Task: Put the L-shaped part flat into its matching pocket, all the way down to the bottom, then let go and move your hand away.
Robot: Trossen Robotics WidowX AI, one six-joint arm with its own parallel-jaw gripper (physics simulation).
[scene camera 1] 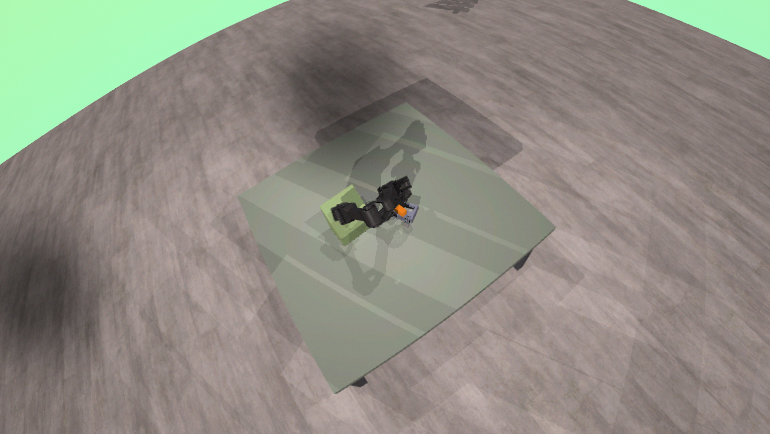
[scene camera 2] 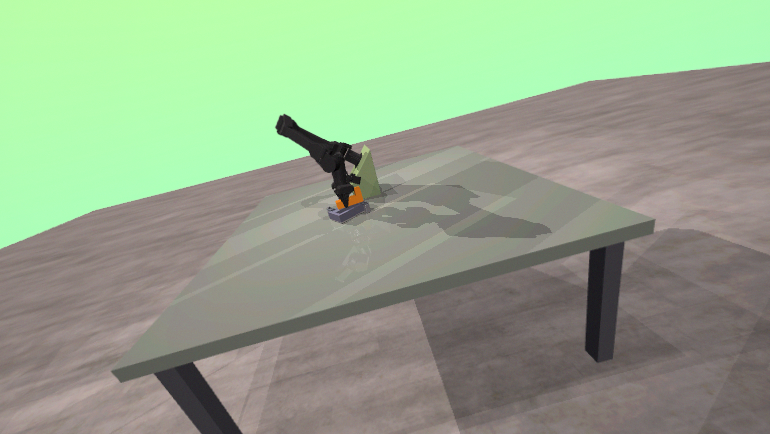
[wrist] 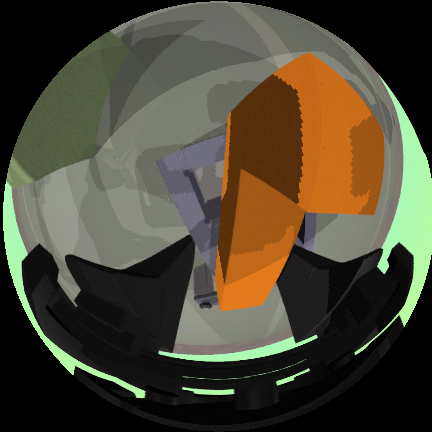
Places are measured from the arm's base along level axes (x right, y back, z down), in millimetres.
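Pixels of known places: gripper, between the fingertips: (scene camera 1: pixel 399 212) (scene camera 2: pixel 345 206) (wrist: pixel 231 241); arm's base, origin of its link: (scene camera 1: pixel 338 212) (scene camera 2: pixel 358 160).
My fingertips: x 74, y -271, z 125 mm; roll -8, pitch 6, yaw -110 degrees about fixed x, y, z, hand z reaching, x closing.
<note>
Ahead of a thing's pixels: the offset from my fingertips to its top centre. "spot": to the spot under its first point. Level surfaces: height alone.
The orange L-shaped part {dy +2, dx -23, dz -65 mm} (scene camera 1: pixel 400 210) (scene camera 2: pixel 356 197) (wrist: pixel 330 150) stands well above the rim of the purple-grey pocket fixture {dy -21, dx -11, dz -17 mm} (scene camera 1: pixel 414 213) (scene camera 2: pixel 350 215) (wrist: pixel 176 186). In the wrist view it covers the right of the fixture, while part of the recessed opening shows to its left. It does not lie flat at the bottom. My gripper (scene camera 2: pixel 346 205) (wrist: pixel 231 241) is shut on the L-shaped part, with one black finger on each side of its near end. The part's underside is hidden, so I cannot tell whether it touches the fixture. In scene camera 1 the arm hides the fingertips.
A light-green sloped block (scene camera 1: pixel 346 237) (scene camera 2: pixel 368 180) (wrist: pixel 65 115) stands close to the fixture, beside and partly under the arm. A small grey piece with a round knob {spot: dy +0, dx +57, dz +3 mm} (wrist: pixel 205 285) shows at the fixture's near side. All stand on the grey-green table {dz +31 mm} (scene camera 1: pixel 458 269) (scene camera 2: pixel 269 280).
</note>
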